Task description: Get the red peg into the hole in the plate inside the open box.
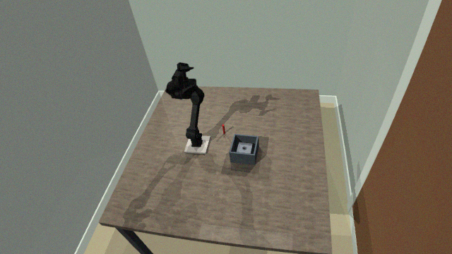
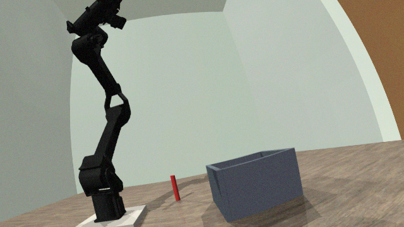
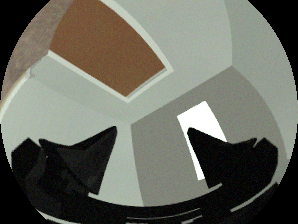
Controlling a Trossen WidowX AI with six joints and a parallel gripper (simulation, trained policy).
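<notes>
My gripper tip is now 50 mm short of the red peg, 210 mm to the right of it and 600 mm above it. From my gripper tip the other things lie so: grey-blue box (210 mm ahead, 40 mm to the left, 610 mm below); light grey plate (210 mm ahead, 40 mm to the left, 590 mm below).
</notes>
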